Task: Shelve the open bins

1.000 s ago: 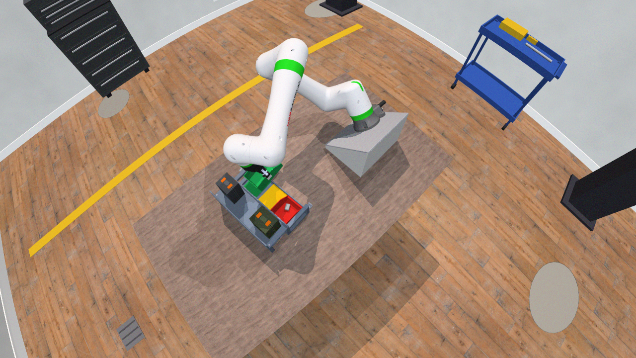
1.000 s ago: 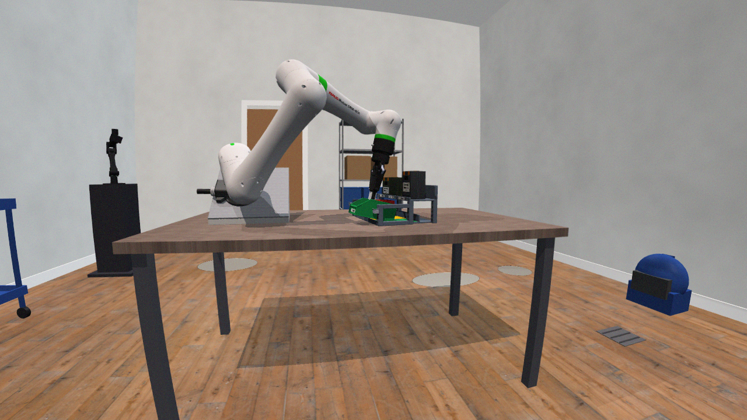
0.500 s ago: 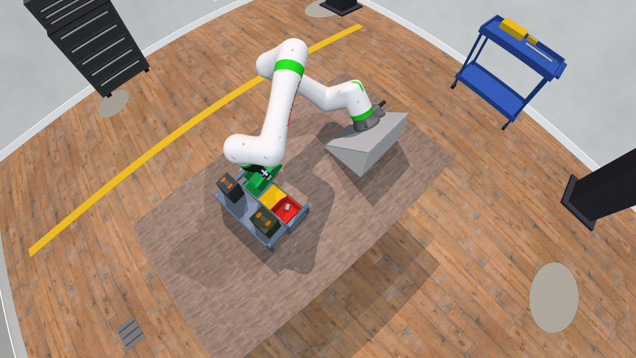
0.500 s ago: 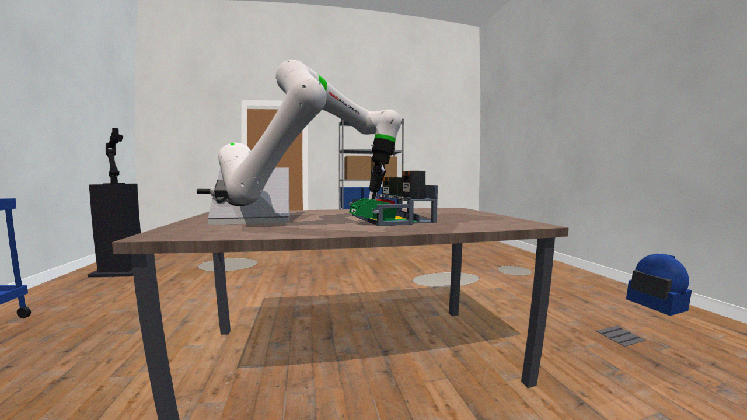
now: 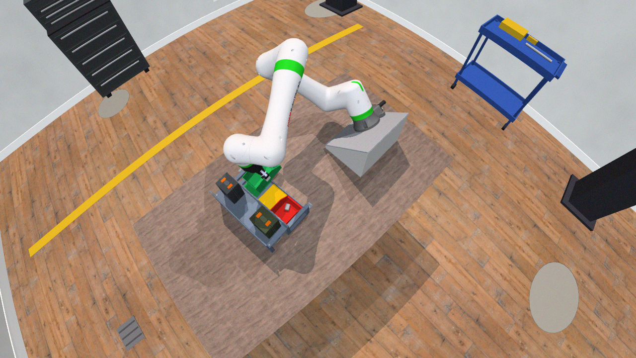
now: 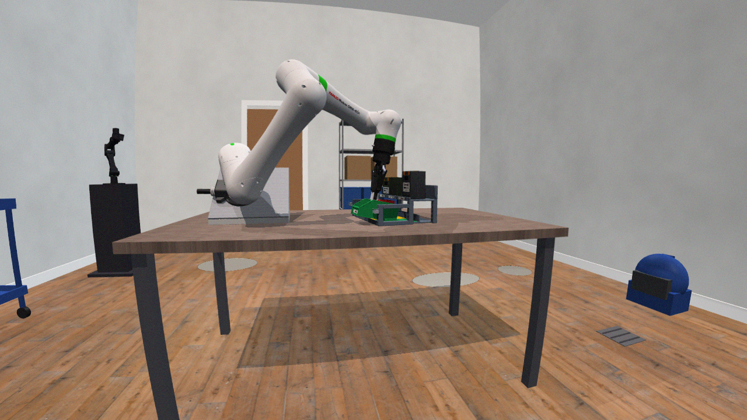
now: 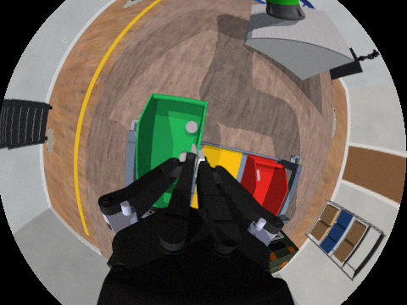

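My hand is 50 mm to the left of the green bin, 40 mm above it and 10 mm past it. From my hand the other things lie so: red bin: 190 mm to the left, 50 mm below, 50 mm ahead.
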